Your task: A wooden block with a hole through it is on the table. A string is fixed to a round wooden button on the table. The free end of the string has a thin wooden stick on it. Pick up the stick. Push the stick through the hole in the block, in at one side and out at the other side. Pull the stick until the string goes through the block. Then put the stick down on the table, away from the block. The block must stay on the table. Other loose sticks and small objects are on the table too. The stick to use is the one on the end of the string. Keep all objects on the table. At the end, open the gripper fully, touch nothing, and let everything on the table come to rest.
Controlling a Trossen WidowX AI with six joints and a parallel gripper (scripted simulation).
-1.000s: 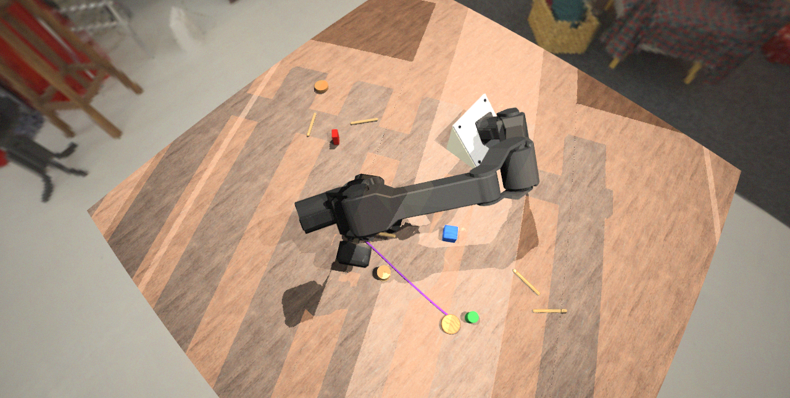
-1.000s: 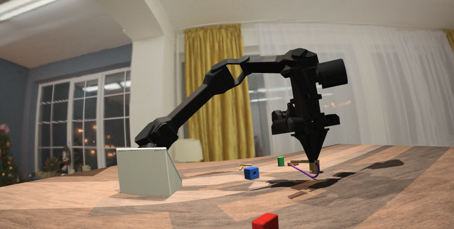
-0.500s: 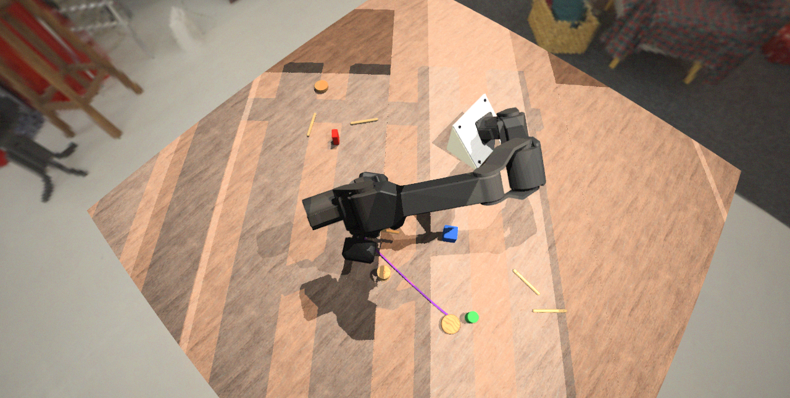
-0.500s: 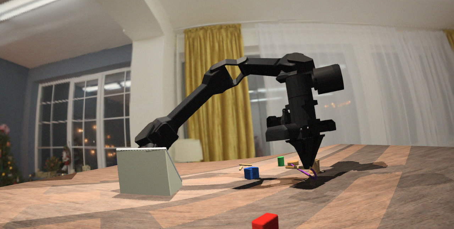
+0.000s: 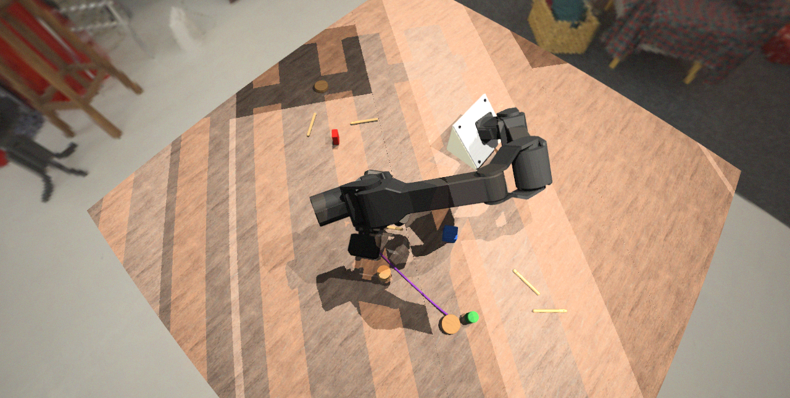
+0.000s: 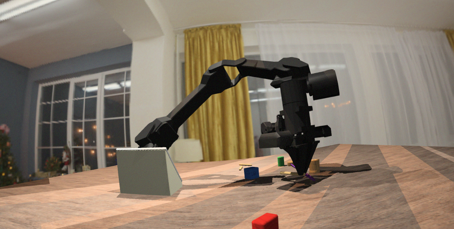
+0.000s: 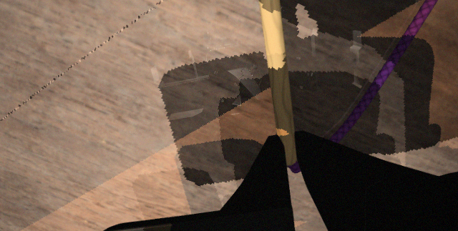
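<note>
My gripper tip is now 130 mm to the right of the blue block, 120 mm past it and 10 mm above it. From my gripper tip the other things lie so: wooden cylinder: 100 mm to the left, 50 mm ahead; thin wooden stick: 10 mm to the left, 10 mm behind; red block: 250 mm to the right, 80 mm behind.
</note>
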